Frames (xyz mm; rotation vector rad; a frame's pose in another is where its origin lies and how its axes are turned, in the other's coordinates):
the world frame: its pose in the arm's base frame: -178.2 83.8 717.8 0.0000 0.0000 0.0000
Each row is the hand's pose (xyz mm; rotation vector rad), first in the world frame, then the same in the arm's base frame.
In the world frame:
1: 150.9 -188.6 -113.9 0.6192 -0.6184 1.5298
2: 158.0 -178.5 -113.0 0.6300 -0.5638 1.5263
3: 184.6 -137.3 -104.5 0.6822 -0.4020 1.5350
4: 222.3 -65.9 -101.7 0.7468 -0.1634 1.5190
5: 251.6 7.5 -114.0 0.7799 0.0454 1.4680
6: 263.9 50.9 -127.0 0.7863 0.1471 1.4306
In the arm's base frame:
1: -27.3 -104.8 603.9 0.6192 -0.6184 1.5298
2: -20.2 -94.7 604.8 0.6300 -0.5638 1.5263
3: 6.4 -53.5 613.3 0.6822 -0.4020 1.5350
4: 44.1 17.9 616.1 0.7468 -0.1634 1.5190
5: 73.4 91.3 603.8 0.7799 0.0454 1.4680
6: 85.7 134.7 590.8 0.7863 0.1471 1.4306

